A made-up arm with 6 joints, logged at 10 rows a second.
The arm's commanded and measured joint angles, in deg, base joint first. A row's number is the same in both.
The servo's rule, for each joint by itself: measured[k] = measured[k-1] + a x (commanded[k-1-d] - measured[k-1]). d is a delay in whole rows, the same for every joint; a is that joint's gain. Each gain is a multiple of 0.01, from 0.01 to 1. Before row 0 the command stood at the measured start. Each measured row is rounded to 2 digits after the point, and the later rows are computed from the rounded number. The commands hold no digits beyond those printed.
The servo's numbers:
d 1
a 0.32 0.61 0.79 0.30 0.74 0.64
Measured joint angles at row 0:
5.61 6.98 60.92 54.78 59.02 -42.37
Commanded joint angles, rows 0 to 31:
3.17 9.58 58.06 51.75 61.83 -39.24
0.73 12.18 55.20 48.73 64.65 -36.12
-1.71 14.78 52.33 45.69 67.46 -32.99
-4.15 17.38 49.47 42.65 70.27 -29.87
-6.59 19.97 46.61 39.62 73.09 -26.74
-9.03 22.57 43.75 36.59 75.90 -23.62
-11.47 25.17 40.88 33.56 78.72 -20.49
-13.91 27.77 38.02 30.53 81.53 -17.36
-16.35 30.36 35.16 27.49 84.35 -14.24
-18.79 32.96 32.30 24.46 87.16 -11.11
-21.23 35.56 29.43 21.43 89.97 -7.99
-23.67 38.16 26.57 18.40 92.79 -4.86
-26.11 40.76 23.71 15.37 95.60 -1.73
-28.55 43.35 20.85 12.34 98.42 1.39
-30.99 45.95 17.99 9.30 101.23 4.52
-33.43 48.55 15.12 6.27 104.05 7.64
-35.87 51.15 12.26 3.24 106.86 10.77
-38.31 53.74 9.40 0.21 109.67 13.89
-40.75 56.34 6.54 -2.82 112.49 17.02
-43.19 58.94 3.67 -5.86 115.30 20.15
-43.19 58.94 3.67 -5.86 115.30 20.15
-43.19 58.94 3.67 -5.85 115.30 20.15
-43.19 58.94 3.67 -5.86 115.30 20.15
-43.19 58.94 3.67 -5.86 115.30 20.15
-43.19 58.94 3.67 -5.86 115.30 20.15
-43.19 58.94 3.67 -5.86 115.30 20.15
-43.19 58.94 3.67 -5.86 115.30 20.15
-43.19 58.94 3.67 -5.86 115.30 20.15
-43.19 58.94 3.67 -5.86 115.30 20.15
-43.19 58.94 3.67 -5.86 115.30 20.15
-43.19 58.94 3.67 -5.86 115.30 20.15
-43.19 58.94 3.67 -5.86 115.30 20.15
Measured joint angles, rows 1 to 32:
5.61 6.98 60.92 54.78 59.02 -42.37
4.83 8.57 58.66 53.87 61.10 -40.37
3.52 10.77 55.93 52.33 63.73 -37.65
1.85 13.22 53.09 50.34 66.49 -34.67
-0.07 15.76 50.23 48.03 69.29 -31.60
-2.16 18.33 47.37 45.51 72.10 -28.49
-4.36 20.92 44.51 42.83 74.91 -25.37
-6.64 23.51 41.64 40.05 77.73 -22.25
-8.97 26.11 38.78 37.19 80.54 -19.12
-11.33 28.70 35.92 34.28 83.36 -16.00
-13.72 31.30 33.06 31.33 86.17 -12.87
-16.12 33.90 30.19 28.36 88.98 -9.75
-18.54 36.50 27.33 25.37 91.80 -6.62
-20.96 39.10 24.47 22.37 94.61 -3.49
-23.39 41.69 21.61 19.36 97.43 -0.37
-25.82 44.29 18.75 16.34 100.24 2.76
-28.26 46.89 15.88 13.32 103.06 5.88
-30.70 49.49 13.02 10.30 105.87 9.01
-33.14 52.08 10.16 7.27 108.68 12.13
-35.58 54.68 7.30 4.24 111.50 15.26
-38.02 57.28 4.43 1.21 114.31 18.39
-39.67 58.29 3.83 -0.91 115.04 19.52
-40.80 58.69 3.70 -2.39 115.23 19.92
-41.56 58.84 3.68 -3.43 115.28 20.07
-42.08 58.90 3.67 -4.16 115.29 20.12
-42.44 58.92 3.67 -4.67 115.30 20.14
-42.68 58.93 3.67 -5.03 115.30 20.15
-42.84 58.94 3.67 -5.28 115.30 20.15
-42.95 58.94 3.67 -5.45 115.30 20.15
-43.03 58.94 3.67 -5.57 115.30 20.15
-43.08 58.94 3.67 -5.66 115.30 20.15
-43.12 58.94 3.67 -5.72 115.30 20.15

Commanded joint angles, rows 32 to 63:
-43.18 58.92 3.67 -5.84 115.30 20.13
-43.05 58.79 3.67 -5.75 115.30 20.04
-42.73 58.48 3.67 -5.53 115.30 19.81
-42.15 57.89 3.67 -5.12 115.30 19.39
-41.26 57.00 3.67 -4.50 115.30 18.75
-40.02 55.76 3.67 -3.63 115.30 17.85
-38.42 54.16 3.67 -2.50 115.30 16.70
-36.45 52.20 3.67 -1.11 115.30 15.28
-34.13 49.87 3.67 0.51 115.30 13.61
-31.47 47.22 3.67 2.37 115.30 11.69
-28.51 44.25 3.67 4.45 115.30 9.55
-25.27 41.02 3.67 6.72 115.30 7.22
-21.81 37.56 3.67 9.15 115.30 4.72
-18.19 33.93 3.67 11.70 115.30 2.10
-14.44 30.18 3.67 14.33 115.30 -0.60
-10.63 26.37 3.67 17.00 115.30 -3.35
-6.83 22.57 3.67 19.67 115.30 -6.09
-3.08 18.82 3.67 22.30 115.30 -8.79
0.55 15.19 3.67 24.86 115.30 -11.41
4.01 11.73 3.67 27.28 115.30 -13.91
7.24 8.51 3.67 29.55 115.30 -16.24
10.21 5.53 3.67 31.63 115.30 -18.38
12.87 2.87 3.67 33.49 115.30 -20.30
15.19 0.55 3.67 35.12 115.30 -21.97
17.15 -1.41 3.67 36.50 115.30 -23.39
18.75 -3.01 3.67 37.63 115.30 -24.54
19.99 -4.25 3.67 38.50 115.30 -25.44
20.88 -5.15 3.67 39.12 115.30 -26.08
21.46 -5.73 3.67 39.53 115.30 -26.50
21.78 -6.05 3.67 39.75 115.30 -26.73
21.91 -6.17 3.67 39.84 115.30 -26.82
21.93 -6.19 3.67 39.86 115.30 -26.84
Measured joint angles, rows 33 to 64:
-43.14 58.94 3.67 -5.76 115.30 20.15
-43.15 58.93 3.67 -5.78 115.30 20.14
-43.12 58.84 3.67 -5.77 115.30 20.08
-43.00 58.62 3.67 -5.70 115.30 19.91
-42.73 58.17 3.67 -5.53 115.30 19.58
-42.26 57.46 3.67 -5.22 115.30 19.05
-41.54 56.42 3.67 -4.74 115.30 18.28
-40.54 55.04 3.67 -4.07 115.30 17.27
-39.23 53.31 3.67 -3.18 115.30 16.00
-37.60 51.21 3.67 -2.07 115.30 14.47
-35.64 48.78 3.67 -0.74 115.30 12.69
-33.36 46.02 3.67 0.82 115.30 10.68
-30.77 42.97 3.67 2.59 115.30 8.47
-27.90 39.67 3.67 4.56 115.30 6.07
-24.79 36.17 3.67 6.70 115.30 3.53
-21.48 32.52 3.67 8.99 115.30 0.89
-18.01 28.77 3.67 11.39 115.30 -1.82
-14.43 24.99 3.67 13.87 115.30 -4.55
-10.80 21.23 3.67 16.40 115.30 -7.26
-7.17 17.55 3.67 18.94 115.30 -9.92
-3.59 14.00 3.67 21.44 115.30 -12.47
-0.12 10.65 3.67 23.87 115.30 -14.88
3.19 7.53 3.67 26.20 115.30 -17.12
6.29 4.69 3.67 28.39 115.30 -19.16
9.14 2.16 3.67 30.41 115.30 -20.96
11.70 -0.02 3.67 32.24 115.30 -22.52
13.96 -1.84 3.67 33.86 115.30 -23.81
15.89 -3.31 3.67 35.25 115.30 -24.85
17.49 -4.43 3.67 36.41 115.30 -25.64
18.76 -5.22 3.67 37.35 115.30 -26.19
19.73 -5.73 3.67 38.07 115.30 -26.54
20.43 -6.00 3.67 38.60 115.30 -26.72

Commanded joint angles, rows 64 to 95:
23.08 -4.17 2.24 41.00 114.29 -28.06
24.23 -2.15 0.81 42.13 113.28 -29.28
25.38 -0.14 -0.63 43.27 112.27 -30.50
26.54 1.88 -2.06 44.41 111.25 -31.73
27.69 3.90 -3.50 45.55 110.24 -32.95
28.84 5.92 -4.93 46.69 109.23 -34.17
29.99 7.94 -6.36 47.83 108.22 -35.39
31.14 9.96 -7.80 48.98 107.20 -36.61
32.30 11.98 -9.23 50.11 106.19 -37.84
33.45 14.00 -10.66 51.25 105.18 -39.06
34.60 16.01 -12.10 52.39 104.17 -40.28
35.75 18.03 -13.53 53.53 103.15 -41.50
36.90 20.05 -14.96 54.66 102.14 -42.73
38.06 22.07 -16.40 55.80 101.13 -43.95
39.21 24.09 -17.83 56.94 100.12 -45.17
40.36 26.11 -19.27 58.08 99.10 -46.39
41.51 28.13 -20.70 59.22 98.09 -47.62
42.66 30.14 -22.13 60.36 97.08 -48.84
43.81 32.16 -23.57 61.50 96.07 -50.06
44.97 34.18 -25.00 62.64 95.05 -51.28
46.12 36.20 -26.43 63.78 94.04 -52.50
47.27 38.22 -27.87 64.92 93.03 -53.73
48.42 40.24 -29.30 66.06 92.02 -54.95
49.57 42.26 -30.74 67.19 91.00 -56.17
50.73 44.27 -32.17 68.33 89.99 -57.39
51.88 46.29 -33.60 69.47 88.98 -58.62
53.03 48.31 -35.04 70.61 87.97 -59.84
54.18 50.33 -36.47 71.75 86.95 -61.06
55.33 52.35 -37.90 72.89 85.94 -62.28
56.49 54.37 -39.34 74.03 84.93 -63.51
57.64 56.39 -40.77 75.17 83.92 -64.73
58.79 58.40 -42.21 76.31 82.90 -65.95
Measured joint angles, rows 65 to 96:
20.91 -6.12 3.67 38.98 115.30 -26.80
21.60 -4.93 2.54 39.59 114.55 -27.61
22.44 -3.23 1.17 40.35 113.61 -28.68
23.38 -1.35 -0.25 41.23 112.62 -29.84
24.39 0.62 -1.68 42.18 111.61 -31.05
25.45 2.62 -3.12 43.19 110.60 -32.27
26.53 4.63 -4.55 44.24 109.59 -33.49
27.64 6.65 -5.98 45.32 108.58 -34.71
28.76 8.67 -7.42 46.42 107.56 -35.93
29.89 10.69 -8.85 47.53 106.55 -37.15
31.03 12.71 -10.28 48.65 105.54 -38.37
32.17 14.72 -11.72 49.77 104.53 -39.59
33.32 16.74 -13.15 50.90 103.51 -40.81
34.47 18.76 -14.58 52.03 102.50 -42.04
35.62 20.78 -16.02 53.16 101.49 -43.26
36.77 22.80 -17.45 54.29 100.48 -44.48
37.92 24.82 -18.89 55.43 99.46 -45.70
39.07 26.84 -20.32 56.57 98.45 -46.93
40.22 28.85 -21.75 57.71 97.44 -48.15
41.37 30.87 -23.19 58.85 96.43 -49.37
42.52 32.89 -24.62 59.99 95.41 -50.59
43.67 34.91 -26.05 61.13 94.40 -51.81
44.82 36.93 -27.49 62.27 93.39 -53.04
45.97 38.95 -28.92 63.41 92.38 -54.26
47.12 40.97 -30.36 64.54 91.36 -55.48
48.28 42.98 -31.79 65.68 90.35 -56.70
49.43 45.00 -33.22 66.82 89.34 -57.93
50.58 47.02 -34.66 67.96 88.33 -59.15
51.73 49.04 -36.09 69.10 87.31 -60.37
52.88 51.06 -37.52 70.24 86.30 -61.59
54.04 53.08 -38.96 71.38 85.29 -62.82
55.19 55.10 -40.39 72.52 84.28 -64.04

